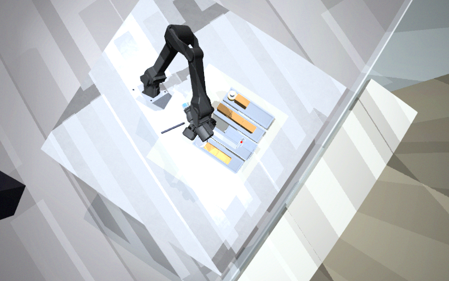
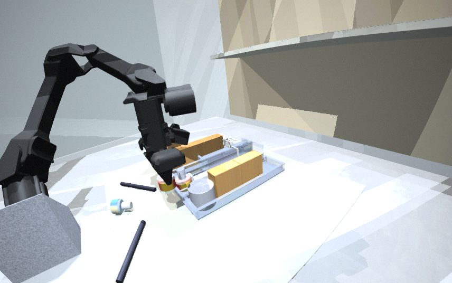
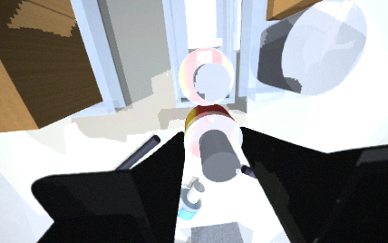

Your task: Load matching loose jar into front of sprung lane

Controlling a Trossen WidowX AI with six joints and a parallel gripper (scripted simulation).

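The grey cylinder is 9 cm to the right of my gripper tip, 4 cm ahead of it and 3 cm below it. The rest, counted from my gripper tip: red mark (23 cm ahead, 2 cm above); sprung lane (20 cm ahead, 3 cm below, 1 cm to the right).
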